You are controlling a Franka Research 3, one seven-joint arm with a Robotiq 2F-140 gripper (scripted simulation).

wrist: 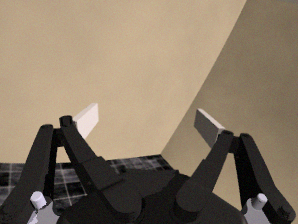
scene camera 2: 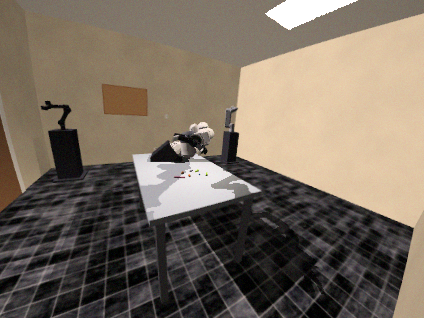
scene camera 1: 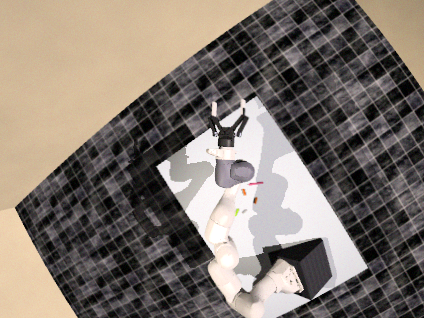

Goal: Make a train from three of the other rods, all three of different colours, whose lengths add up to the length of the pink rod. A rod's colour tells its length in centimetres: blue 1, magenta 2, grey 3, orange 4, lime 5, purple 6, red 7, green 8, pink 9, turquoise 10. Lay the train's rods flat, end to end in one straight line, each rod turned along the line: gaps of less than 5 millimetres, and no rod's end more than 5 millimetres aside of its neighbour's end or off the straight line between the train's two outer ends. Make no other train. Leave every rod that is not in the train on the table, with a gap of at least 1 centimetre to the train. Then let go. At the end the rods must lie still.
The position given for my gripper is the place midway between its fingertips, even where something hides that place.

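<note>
Through scene camera 1 I can see my gripper (scene camera 1: 228,101). The wrist view gives me a sight of the gripper (wrist: 147,115) as well.
</note>
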